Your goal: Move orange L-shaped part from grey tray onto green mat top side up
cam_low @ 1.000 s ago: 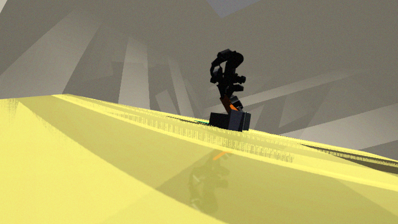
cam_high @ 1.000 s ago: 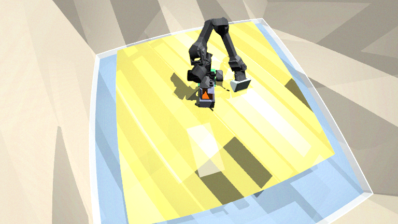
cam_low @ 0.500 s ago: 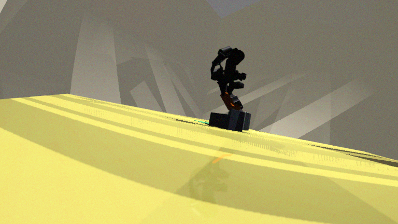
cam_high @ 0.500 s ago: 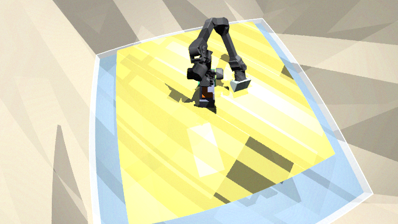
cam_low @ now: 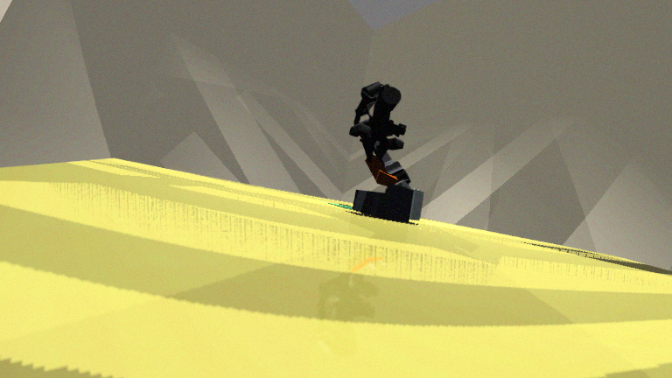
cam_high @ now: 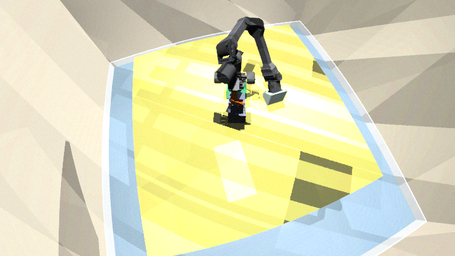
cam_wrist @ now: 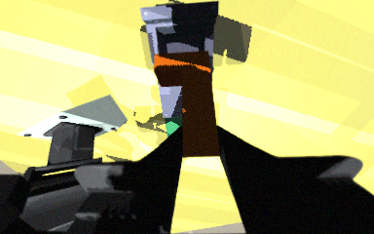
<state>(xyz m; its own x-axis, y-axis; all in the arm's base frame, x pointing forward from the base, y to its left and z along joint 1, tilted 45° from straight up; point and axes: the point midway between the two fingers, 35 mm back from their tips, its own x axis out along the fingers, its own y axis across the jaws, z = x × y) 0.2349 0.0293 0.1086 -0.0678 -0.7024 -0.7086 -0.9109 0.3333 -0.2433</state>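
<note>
Right now the green mat is 170 mm below my gripper tip, 90 mm to the right of it and 60 mm behind it. Also, from my gripper tip: orange L-shaped part (40 mm to the left, 30 mm below).
</note>
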